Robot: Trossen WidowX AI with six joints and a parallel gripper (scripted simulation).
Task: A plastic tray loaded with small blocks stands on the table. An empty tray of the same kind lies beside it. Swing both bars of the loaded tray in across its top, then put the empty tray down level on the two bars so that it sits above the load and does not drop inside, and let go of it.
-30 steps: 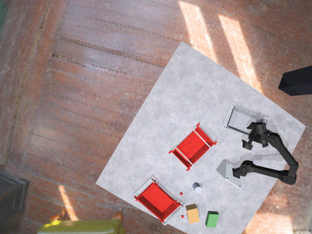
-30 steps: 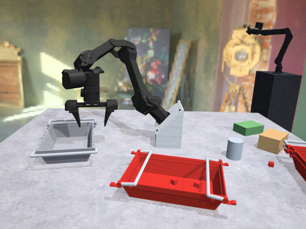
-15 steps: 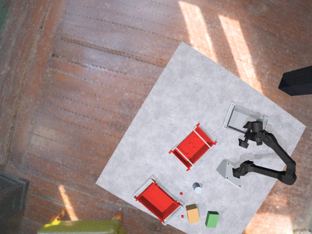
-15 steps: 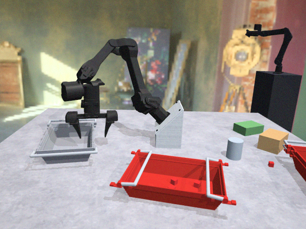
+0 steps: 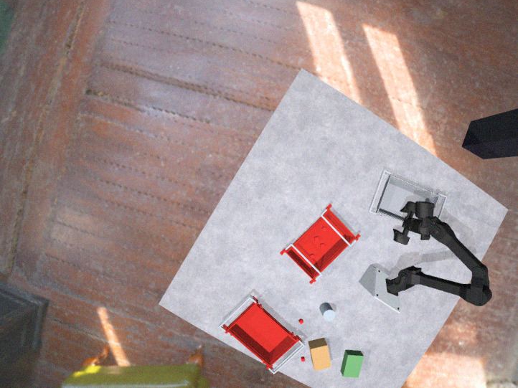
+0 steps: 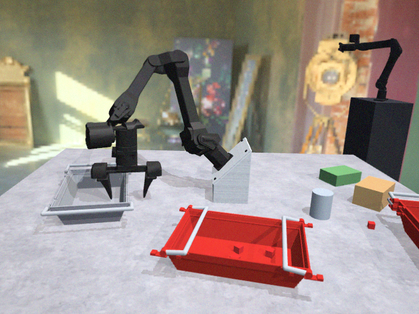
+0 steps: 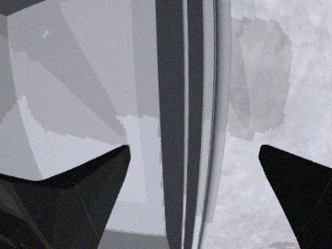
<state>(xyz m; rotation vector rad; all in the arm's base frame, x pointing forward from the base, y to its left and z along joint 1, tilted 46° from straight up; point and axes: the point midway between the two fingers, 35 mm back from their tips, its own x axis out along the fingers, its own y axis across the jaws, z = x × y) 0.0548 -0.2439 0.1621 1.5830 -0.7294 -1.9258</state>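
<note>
Right now the grey see-through tray is 90 mm to the right of my gripper tip, 30 mm above it and 10 mm ahead of it. Also, from my gripper tip: red cube: 620 mm to the left, 210 mm ahead; grey cylinder: 520 mm to the left, 130 mm ahead, 20 mm above; tan block: 730 mm to the left, 60 mm ahead, 20 mm above.
</note>
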